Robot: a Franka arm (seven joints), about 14 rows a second.
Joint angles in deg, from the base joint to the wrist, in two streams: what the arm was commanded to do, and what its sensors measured. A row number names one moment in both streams.
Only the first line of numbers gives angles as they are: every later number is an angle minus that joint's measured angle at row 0.
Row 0, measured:
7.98 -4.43 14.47 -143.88 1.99 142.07 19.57
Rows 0 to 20, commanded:
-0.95 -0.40 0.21 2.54 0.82 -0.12 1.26
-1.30 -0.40 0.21 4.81 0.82 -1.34 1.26
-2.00 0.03 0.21 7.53 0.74 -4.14 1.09
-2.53 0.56 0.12 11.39 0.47 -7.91 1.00
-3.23 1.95 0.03 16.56 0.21 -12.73 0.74
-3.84 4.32 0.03 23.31 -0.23 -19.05 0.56
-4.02 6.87 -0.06 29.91 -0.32 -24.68 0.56
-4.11 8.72 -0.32 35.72 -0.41 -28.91 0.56
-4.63 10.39 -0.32 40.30 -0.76 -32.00 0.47
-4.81 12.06 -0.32 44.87 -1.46 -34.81 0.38
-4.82 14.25 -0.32 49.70 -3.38 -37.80 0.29
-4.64 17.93 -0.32 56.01 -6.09 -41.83 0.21
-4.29 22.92 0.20 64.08 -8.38 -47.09 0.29
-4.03 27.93 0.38 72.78 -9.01 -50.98 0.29
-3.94 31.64 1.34 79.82 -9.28 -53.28 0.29
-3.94 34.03 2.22 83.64 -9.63 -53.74 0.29
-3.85 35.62 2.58 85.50 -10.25 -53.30 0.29
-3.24 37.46 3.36 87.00 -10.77 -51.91 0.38
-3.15 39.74 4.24 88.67 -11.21 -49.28 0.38
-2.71 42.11 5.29 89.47 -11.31 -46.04 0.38
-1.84 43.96 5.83 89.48 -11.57 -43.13 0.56
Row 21, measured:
-3.74 38.13 4.16 83.58 -9.72 -45.88 0.12
